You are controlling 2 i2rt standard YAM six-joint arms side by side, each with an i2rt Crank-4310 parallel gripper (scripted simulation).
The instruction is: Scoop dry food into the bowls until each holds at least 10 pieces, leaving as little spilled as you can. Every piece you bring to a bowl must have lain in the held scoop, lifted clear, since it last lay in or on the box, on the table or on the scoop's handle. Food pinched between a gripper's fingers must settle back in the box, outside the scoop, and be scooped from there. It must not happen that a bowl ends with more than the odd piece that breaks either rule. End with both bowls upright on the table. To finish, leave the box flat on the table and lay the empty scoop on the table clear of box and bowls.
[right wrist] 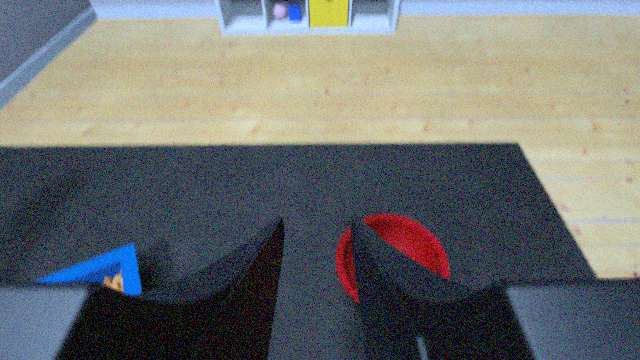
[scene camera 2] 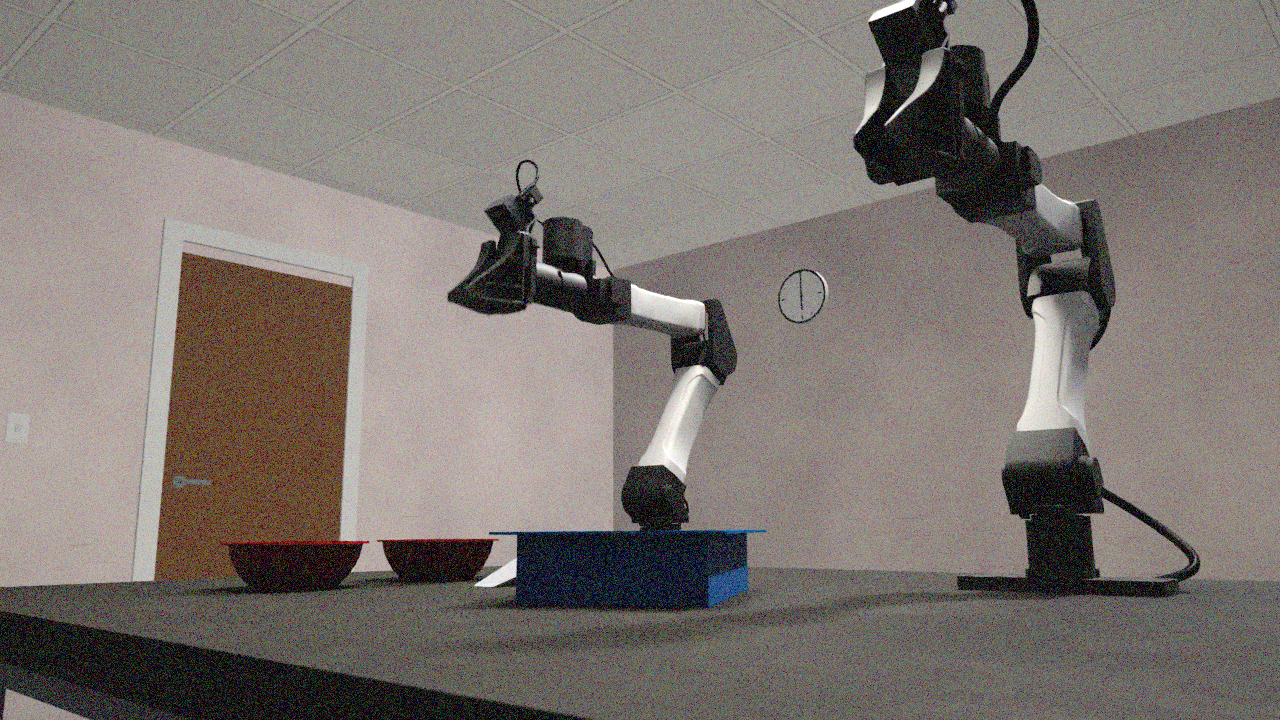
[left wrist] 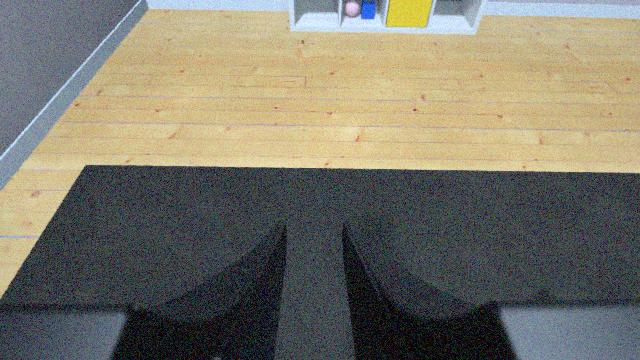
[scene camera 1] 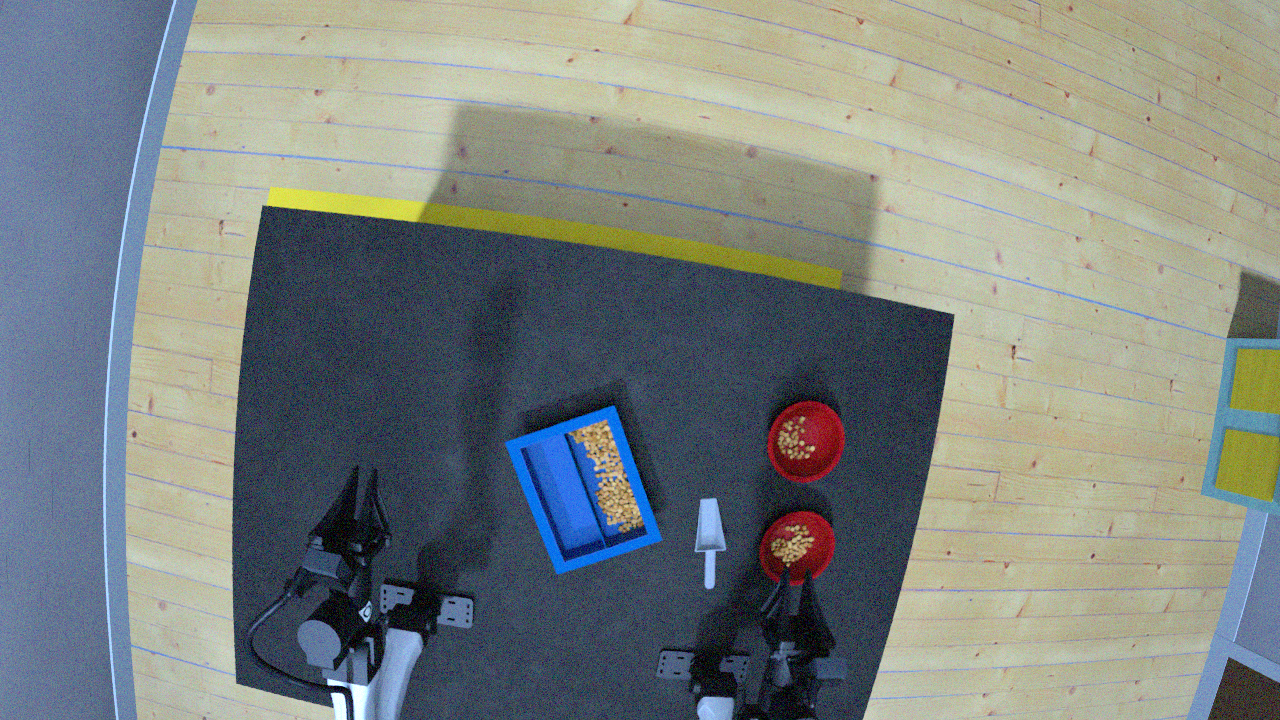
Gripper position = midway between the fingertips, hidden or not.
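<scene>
You've got the left gripper (scene camera 2: 870, 135), which scene camera 1 (scene camera 1: 365, 467) and the left wrist view (left wrist: 314, 226) show too. The right gripper (scene camera 2: 455, 292) is also there in scene camera 1 (scene camera 1: 798, 568) and in the right wrist view (right wrist: 317, 221). There's a blue box (scene camera 2: 682, 568), and that box shows in scene camera 1 (scene camera 1: 548, 475) and the right wrist view (right wrist: 124, 262) as well. Then there's a red bowl (scene camera 1: 817, 557), plus another red bowl (scene camera 1: 823, 429).
</scene>
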